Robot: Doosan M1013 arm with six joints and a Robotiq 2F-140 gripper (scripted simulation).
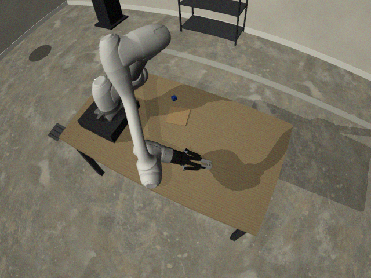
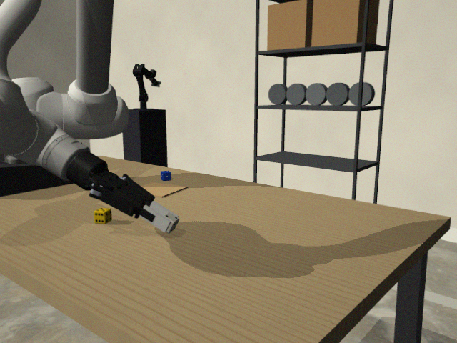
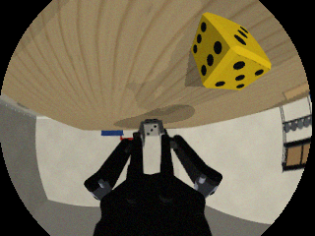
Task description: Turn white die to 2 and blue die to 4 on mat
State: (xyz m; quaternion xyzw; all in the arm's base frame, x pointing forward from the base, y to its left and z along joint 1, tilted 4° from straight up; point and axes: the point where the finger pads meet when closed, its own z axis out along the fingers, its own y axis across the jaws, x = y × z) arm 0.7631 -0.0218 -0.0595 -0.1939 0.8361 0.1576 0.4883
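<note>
My hand is 20 mm short of the white die, 10 mm to the right of it and 10 mm above it. Round my hand: blue die (440 mm behind, 350 mm to the left, 30 mm below); then mat (340 mm behind, 240 mm to the left, 40 mm below); then yellow die (170 mm behind, 40 mm to the right, 30 mm below).
</note>
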